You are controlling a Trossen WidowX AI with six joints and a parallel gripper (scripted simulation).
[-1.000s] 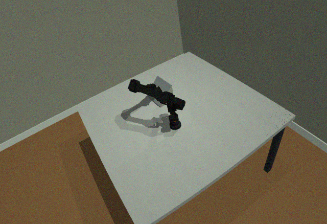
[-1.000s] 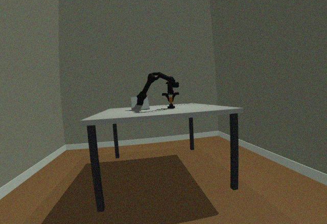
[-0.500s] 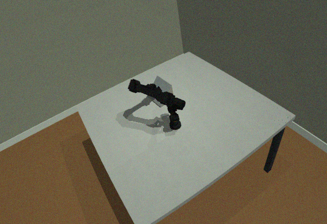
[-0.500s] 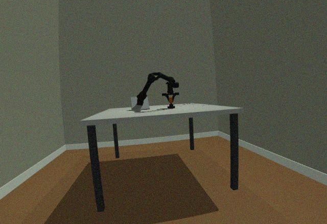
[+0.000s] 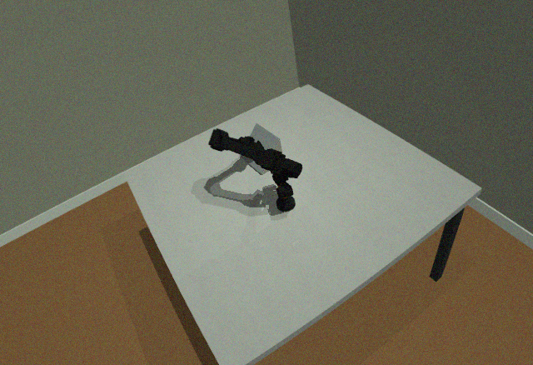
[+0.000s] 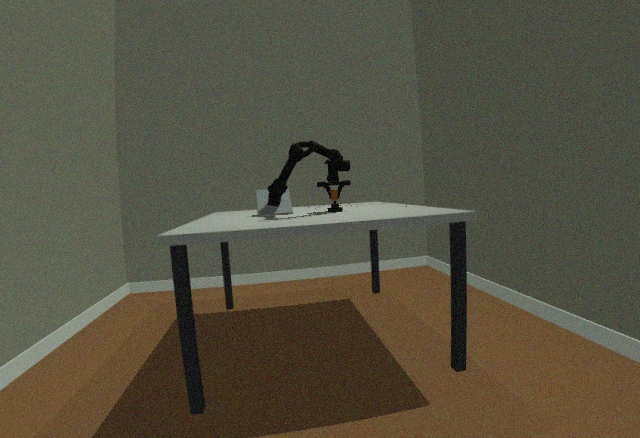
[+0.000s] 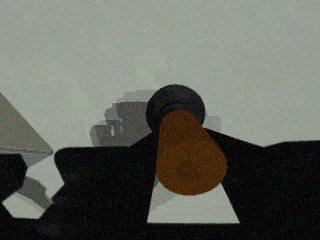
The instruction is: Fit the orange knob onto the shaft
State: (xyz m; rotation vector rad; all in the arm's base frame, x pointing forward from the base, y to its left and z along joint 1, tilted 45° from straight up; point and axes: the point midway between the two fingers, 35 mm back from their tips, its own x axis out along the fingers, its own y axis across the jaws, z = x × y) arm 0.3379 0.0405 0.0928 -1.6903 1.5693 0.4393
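Right now the orange knob is 2 cm above my gripper tip. Also, from my gripper tip: dark round pedestal 4 cm below.
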